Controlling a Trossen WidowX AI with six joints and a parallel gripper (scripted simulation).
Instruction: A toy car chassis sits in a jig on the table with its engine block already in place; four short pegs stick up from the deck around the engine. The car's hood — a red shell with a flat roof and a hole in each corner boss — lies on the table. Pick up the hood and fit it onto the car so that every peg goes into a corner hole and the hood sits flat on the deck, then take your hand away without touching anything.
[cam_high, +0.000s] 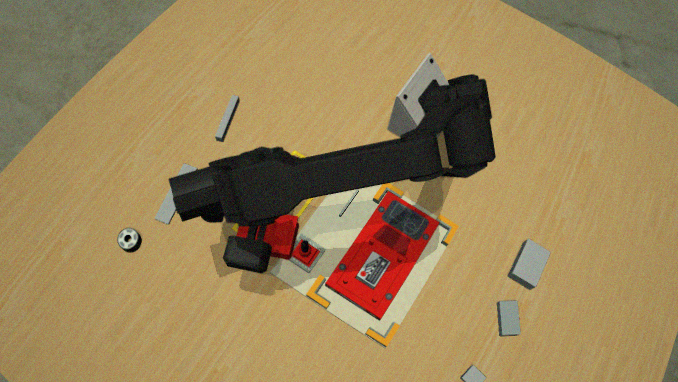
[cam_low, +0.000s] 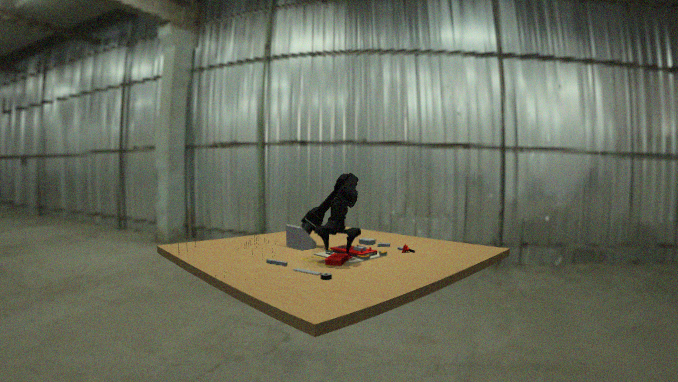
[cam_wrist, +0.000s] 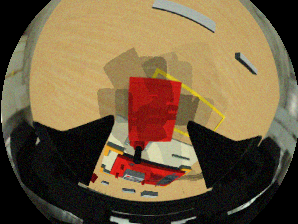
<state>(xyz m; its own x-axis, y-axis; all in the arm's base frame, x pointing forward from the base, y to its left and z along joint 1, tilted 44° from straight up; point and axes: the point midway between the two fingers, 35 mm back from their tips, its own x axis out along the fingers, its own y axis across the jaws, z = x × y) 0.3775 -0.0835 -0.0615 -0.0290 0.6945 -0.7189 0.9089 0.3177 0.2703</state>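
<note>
My gripper tip is now 30 mm above the red hood. Round my gripper tip: grey engine block: 50 mm behind, 190 mm to the left, 30 mm below.
</note>
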